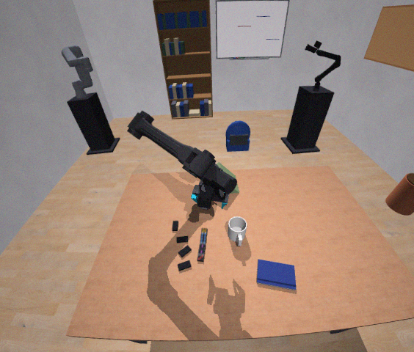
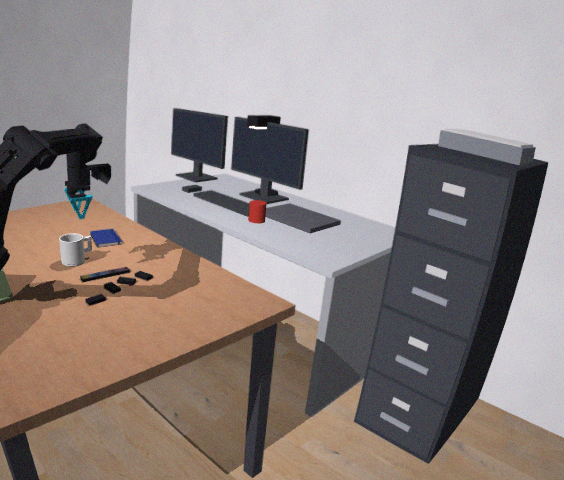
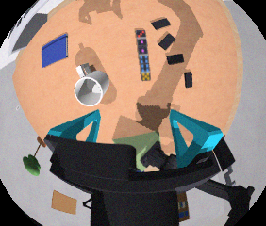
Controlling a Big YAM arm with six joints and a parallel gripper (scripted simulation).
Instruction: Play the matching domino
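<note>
Now: the domino 150 mm ahead of my hand, 140 mm to the right of it and 210 mm below it. Also, from my hand: blue book: 240 mm ahead, 240 mm to the left, 210 mm below.
</note>
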